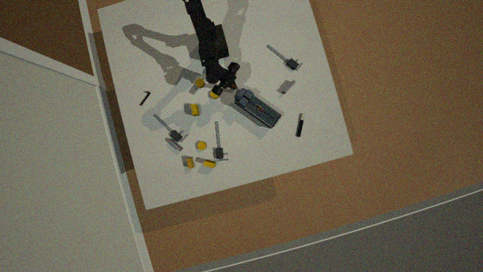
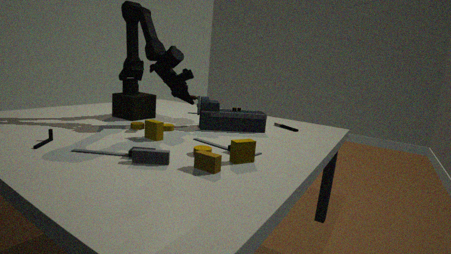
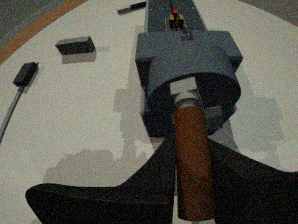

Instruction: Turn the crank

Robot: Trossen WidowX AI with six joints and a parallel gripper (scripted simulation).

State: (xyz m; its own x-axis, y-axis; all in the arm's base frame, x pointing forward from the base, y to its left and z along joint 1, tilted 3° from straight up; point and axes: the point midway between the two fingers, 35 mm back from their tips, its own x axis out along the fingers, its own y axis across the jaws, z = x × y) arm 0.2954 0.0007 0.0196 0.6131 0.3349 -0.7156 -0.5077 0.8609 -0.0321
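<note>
Now: the brown crank handle 20 mm above my gripper tip, 10 mm to the right of it and 10 mm behind it. Round my gripper tip: slide 170 mm ahead, 80 mm to the left, 10 mm below; black l-shaped key 500 mm to the right, 210 mm behind, 80 mm below; black bar 320 mm ahead, 280 mm to the left, 90 mm below.
</note>
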